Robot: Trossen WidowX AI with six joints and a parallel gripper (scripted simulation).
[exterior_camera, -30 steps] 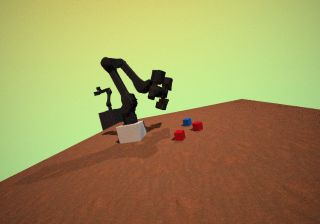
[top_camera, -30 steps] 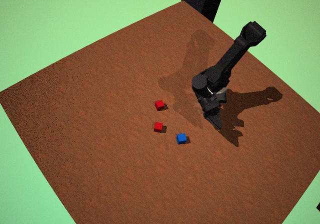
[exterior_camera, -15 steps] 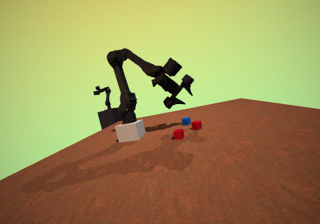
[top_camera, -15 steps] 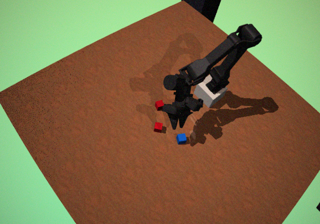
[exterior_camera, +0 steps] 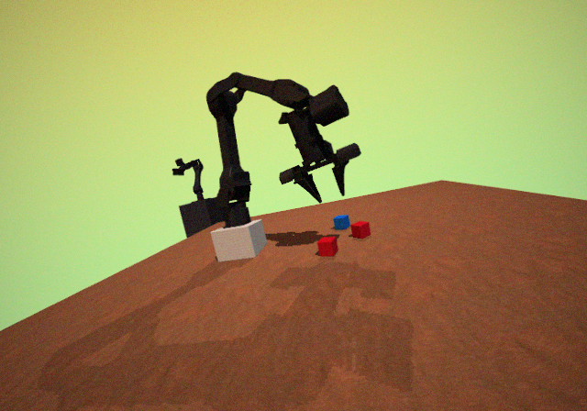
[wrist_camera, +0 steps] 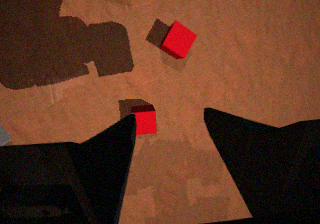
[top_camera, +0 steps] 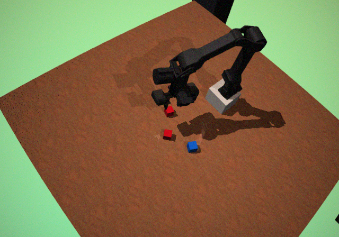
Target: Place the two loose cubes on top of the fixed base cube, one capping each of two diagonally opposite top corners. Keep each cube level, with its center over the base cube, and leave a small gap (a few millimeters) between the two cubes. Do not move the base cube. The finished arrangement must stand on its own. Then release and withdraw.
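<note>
Right now the blue cube is 1 cm ahead of my gripper tip, 16 cm to the left of it and 10 cm below it.
</note>
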